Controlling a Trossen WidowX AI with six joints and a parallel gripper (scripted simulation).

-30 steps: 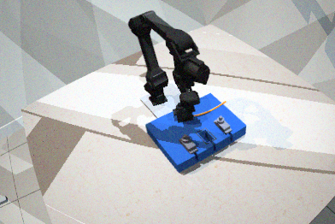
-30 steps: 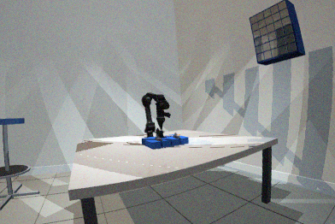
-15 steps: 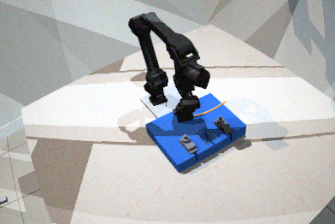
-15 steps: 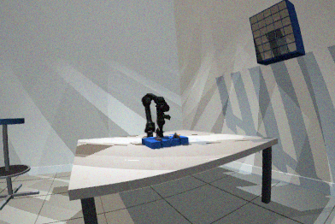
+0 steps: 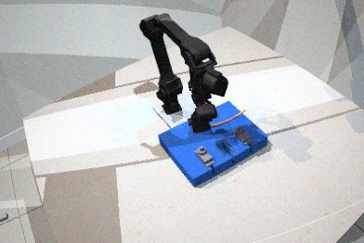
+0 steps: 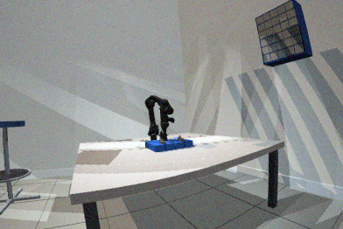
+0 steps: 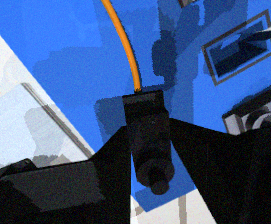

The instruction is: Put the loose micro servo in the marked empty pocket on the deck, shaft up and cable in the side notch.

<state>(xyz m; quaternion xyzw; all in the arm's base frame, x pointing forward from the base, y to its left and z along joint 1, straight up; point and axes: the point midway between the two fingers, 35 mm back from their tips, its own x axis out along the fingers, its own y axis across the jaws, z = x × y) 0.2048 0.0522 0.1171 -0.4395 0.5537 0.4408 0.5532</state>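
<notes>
Right now my gripper tip is 10 mm short of the blue deck and 70 mm above it.
</notes>
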